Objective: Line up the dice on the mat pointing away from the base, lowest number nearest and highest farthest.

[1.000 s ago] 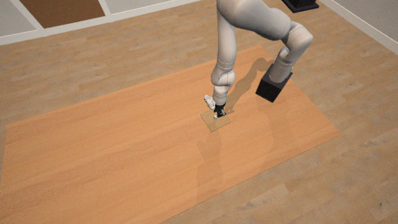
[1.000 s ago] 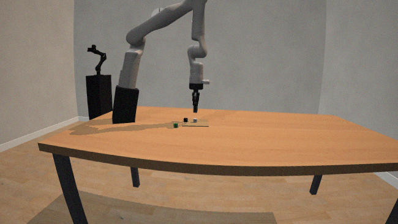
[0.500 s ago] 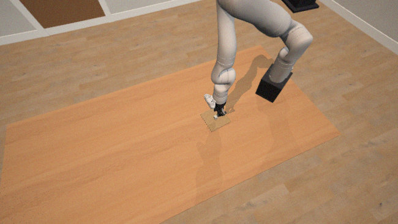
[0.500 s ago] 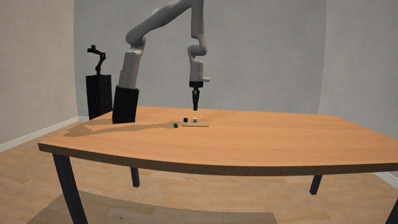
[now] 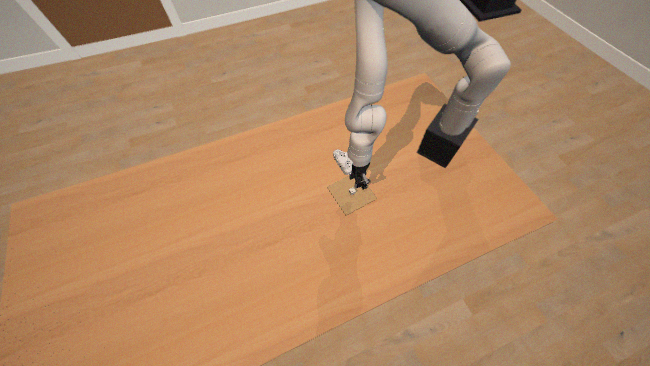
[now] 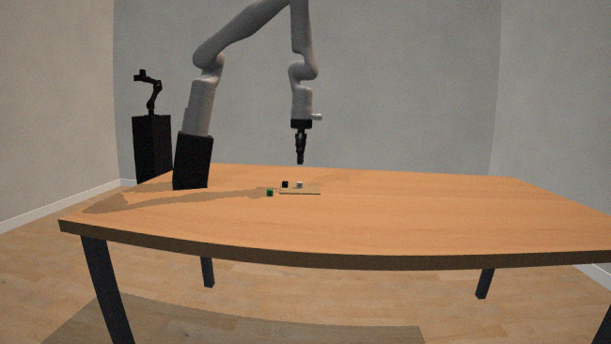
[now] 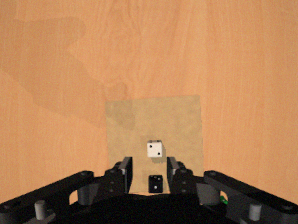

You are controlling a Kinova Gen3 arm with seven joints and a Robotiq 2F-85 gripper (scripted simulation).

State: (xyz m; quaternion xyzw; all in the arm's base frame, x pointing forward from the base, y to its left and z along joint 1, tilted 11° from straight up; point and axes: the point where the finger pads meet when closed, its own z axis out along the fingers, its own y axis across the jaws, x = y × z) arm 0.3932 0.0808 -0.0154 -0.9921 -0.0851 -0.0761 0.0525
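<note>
My hand is 120 mm to the left of the green die, 100 mm above it and 70 mm past it. Round my hand: white die 100 mm below, 10 mm to the right; then black die 100 mm below, 50 mm behind, 20 mm to the right; then tan mat 110 mm below, 10 mm to the right.
</note>
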